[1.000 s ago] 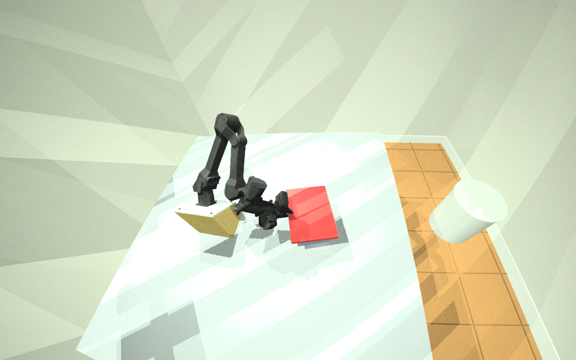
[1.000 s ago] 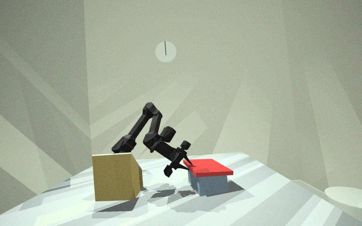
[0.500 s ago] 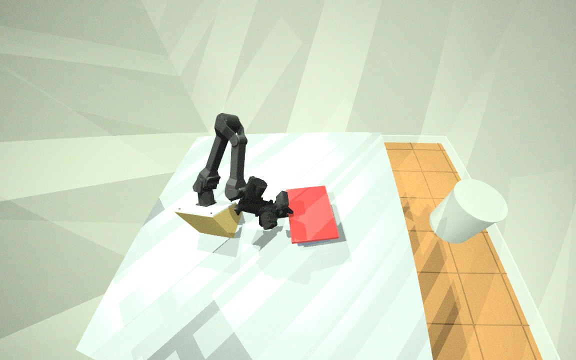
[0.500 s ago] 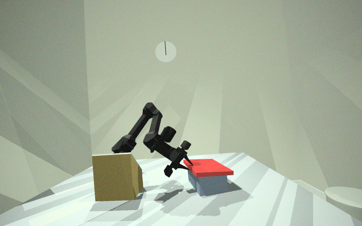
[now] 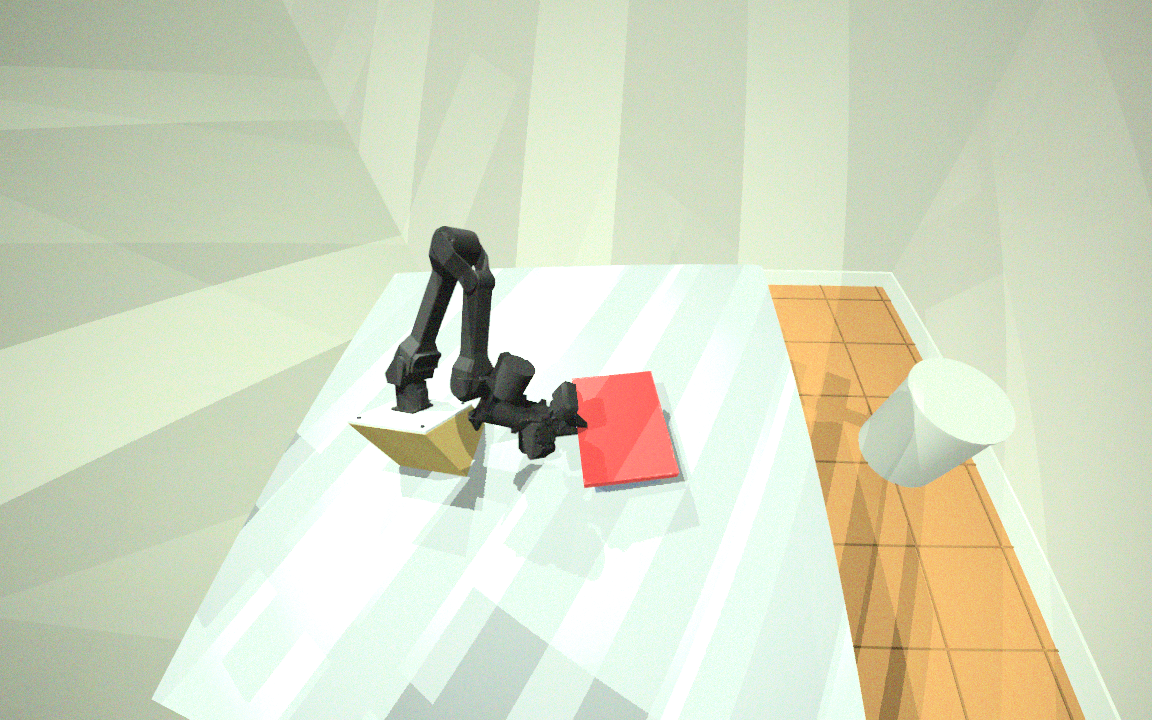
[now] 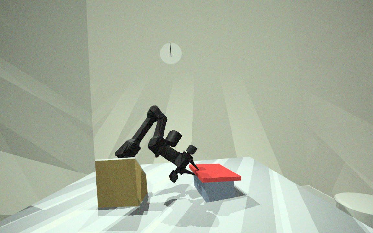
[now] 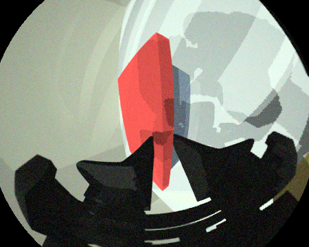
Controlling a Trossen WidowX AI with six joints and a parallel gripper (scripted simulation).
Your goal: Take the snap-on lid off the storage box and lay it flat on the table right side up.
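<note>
My gripper tip is 7 cm short of the red lid and 3 cm to the right of it. The rest, counted from my gripper tip: storage box 7 cm ahead, 2 cm to the left, 5 cm below.
</note>
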